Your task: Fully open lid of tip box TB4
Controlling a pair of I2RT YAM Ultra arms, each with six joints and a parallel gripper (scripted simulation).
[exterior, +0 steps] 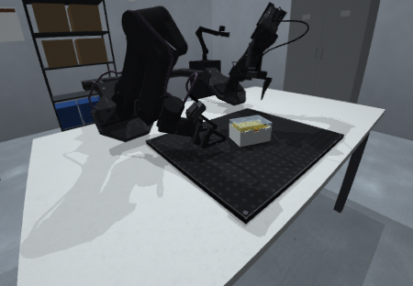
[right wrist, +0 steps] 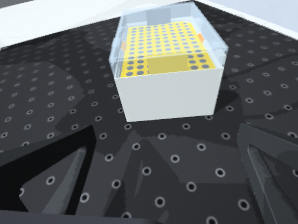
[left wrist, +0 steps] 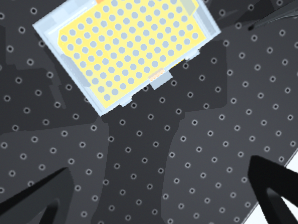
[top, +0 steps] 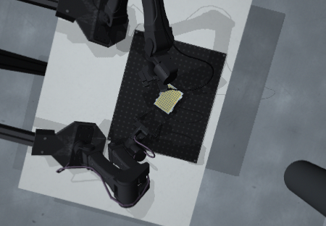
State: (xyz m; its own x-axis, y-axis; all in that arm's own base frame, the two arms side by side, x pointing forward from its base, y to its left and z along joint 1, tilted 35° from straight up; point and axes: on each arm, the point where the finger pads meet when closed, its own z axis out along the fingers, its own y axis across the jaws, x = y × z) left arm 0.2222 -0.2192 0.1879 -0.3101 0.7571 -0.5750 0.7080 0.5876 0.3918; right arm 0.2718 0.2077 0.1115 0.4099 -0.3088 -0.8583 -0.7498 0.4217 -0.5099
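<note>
Now: the tip box 9 cm below my left hand, 7 cm to the right of it and 6 cm ahead of it.
Right now the tip box is 50 mm ahead of my right hand and 100 mm to the left of it.
</note>
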